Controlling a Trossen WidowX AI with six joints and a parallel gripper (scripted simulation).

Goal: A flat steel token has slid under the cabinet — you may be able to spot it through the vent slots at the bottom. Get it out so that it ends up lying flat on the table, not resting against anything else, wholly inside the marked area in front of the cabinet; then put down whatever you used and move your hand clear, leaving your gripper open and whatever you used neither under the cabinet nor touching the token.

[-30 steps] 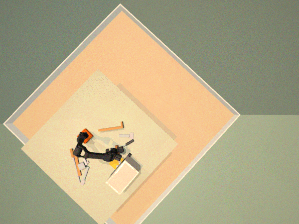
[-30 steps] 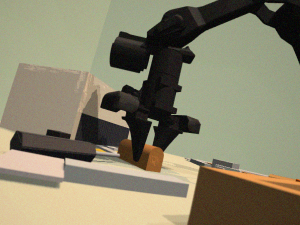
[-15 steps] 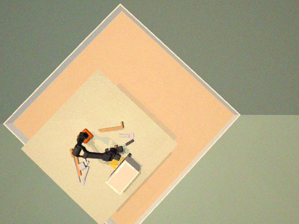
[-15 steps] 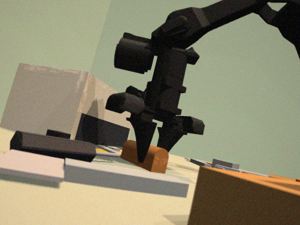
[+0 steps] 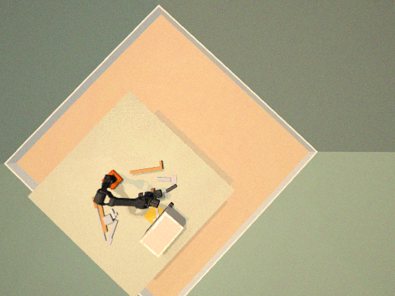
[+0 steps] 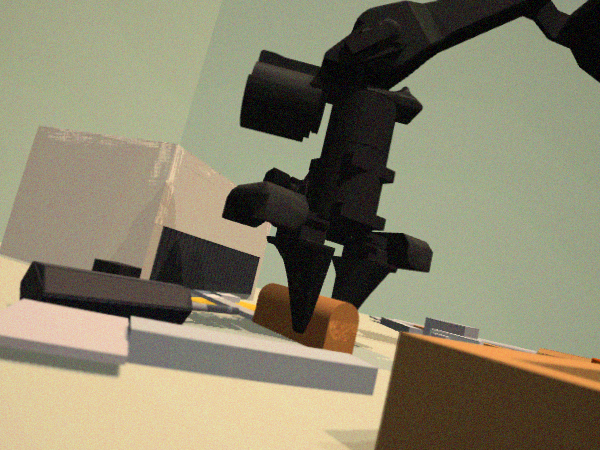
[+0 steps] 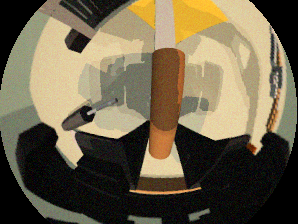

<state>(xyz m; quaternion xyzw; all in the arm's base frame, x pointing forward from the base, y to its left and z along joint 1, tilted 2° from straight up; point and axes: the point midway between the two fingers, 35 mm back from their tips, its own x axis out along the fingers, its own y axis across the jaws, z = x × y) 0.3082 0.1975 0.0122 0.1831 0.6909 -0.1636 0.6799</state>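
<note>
The dark screwdriver is 60 mm ahead of my gripper tip and 100 mm to the left of it. Also, from my gripper tip: token: 200 mm ahead, 140 mm to the right; then orange stick: 120 mm behind, 480 mm to the right.
</note>
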